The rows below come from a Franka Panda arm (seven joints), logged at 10 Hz.
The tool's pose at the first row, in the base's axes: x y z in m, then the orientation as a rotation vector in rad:
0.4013, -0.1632, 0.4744, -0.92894, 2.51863, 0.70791
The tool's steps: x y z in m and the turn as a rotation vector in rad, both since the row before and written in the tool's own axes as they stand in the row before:
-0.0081, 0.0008, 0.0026, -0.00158, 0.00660, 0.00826
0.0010, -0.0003, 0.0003, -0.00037, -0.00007, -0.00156
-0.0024, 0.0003, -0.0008, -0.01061, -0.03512, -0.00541
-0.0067, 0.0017, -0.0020, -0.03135, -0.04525, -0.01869
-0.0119, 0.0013, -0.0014, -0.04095, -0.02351, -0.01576
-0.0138, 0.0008, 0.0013, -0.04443, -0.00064, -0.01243
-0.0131, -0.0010, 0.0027, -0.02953, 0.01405, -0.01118
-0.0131, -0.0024, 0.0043, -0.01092, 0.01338, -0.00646
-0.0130, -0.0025, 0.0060, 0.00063, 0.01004, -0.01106
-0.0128, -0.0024, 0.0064, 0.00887, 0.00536, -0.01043
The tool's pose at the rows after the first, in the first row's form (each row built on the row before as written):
0.4070, -0.1572, 0.4765, -0.92340, 2.52941, 0.71059
0.4065, -0.1577, 0.4757, -0.92536, 2.52831, 0.71063
0.4079, -0.1568, 0.4776, -0.91494, 2.49292, 0.73297
0.4112, -0.1537, 0.4832, -0.92111, 2.43685, 0.78010
0.4183, -0.1483, 0.4913, -0.93995, 2.39878, 0.83347
0.4273, -0.1407, 0.4986, -0.97040, 2.38048, 0.88568
0.4372, -0.1333, 0.5039, -1.00344, 2.37767, 0.91521
0.4481, -0.1253, 0.5074, -1.02389, 2.38152, 0.92291
0.4591, -0.1160, 0.5095, -1.04281, 2.38181, 0.91514
0.4698, -0.1063, 0.5112, -1.05466, 2.38043, 0.89844

